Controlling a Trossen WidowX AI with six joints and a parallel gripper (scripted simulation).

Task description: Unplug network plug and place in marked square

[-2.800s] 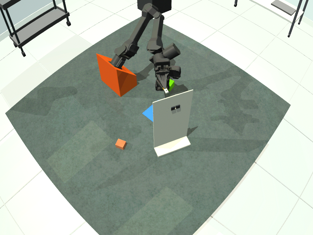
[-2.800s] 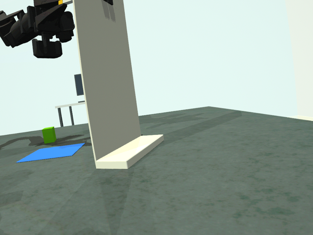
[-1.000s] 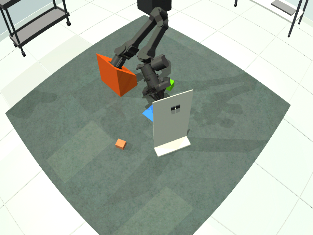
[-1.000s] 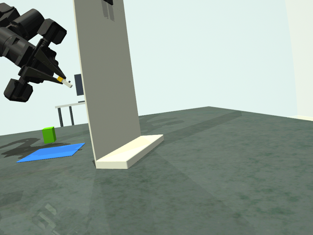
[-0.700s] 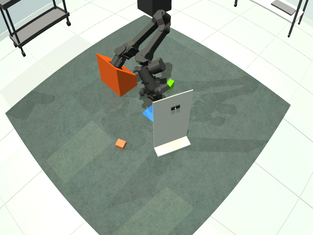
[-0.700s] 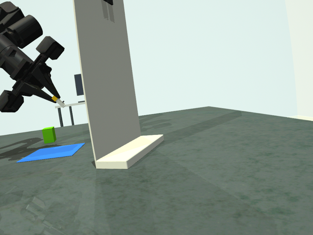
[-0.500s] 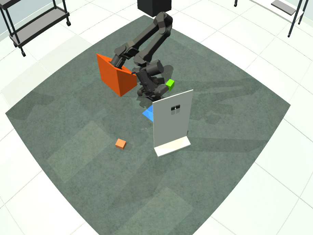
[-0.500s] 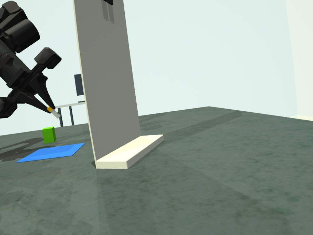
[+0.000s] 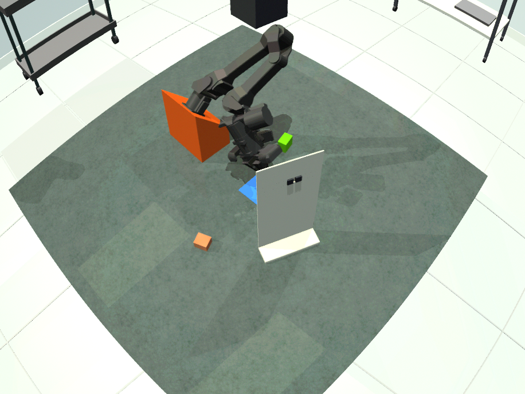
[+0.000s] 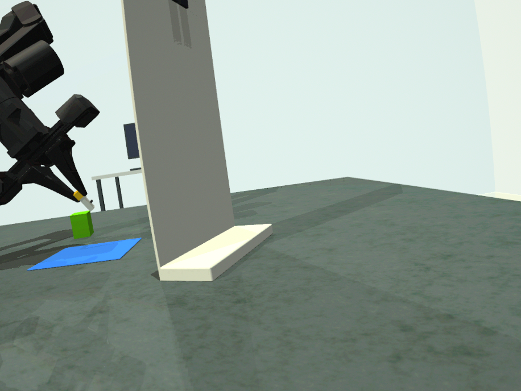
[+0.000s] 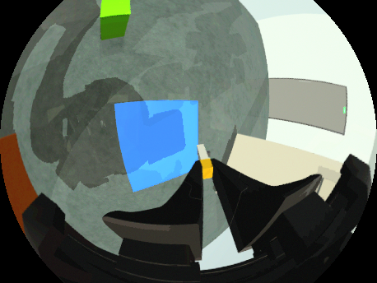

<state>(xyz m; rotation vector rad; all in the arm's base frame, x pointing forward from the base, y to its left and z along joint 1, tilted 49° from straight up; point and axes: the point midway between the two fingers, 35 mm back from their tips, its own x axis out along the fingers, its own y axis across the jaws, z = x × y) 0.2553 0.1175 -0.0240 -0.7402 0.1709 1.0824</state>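
My gripper tip is now 7 cm above the blue marked square. The rest, counted from my gripper tip: upright panel (18 cm ahead, 7 cm to the right, 9 cm above); then network plug (right at my gripper tip).
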